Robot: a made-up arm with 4 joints.
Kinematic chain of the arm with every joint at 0, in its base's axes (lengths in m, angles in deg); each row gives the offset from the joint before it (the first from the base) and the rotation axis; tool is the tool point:
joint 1: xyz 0 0 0.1 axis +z
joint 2: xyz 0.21 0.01 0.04 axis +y
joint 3: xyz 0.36 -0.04 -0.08 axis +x
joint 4: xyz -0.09 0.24 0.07 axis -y
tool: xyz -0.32 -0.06 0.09
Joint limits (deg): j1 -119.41..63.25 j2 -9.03..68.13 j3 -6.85..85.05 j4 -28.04..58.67
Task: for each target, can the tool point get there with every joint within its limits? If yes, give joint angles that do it. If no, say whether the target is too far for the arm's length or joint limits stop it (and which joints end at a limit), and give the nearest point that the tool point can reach.
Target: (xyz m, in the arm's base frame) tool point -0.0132 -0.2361 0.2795
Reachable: yes | joints -66.53 24.81 74.80 5.70
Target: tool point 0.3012 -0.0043 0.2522
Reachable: yes | joints 14.92 61.36 73.04 8.98
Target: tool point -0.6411 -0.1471 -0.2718
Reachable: no: joint limits stop it (at a limit: joint 1, joint 2, joint 3, joint 4) | nearest point -0.4385 -0.1400 0.1589 | short by 0.476 m
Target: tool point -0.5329 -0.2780 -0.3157
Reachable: no: joint limits stop it (at a limit: joint 2, joint 3, joint 4) | nearest point -0.4081 -0.2129 0.1589 | short by 0.495 m
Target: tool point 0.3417 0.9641 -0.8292
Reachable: no: too far | nearest point 0.1021 0.2882 -0.1095 | short by 1.016 m
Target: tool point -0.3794 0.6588 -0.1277
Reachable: no: joint limits stop it (at a limit: joint 1, joint 2, joint 4) | nearest point -0.0585 0.3213 -0.0079 | short by 0.481 m
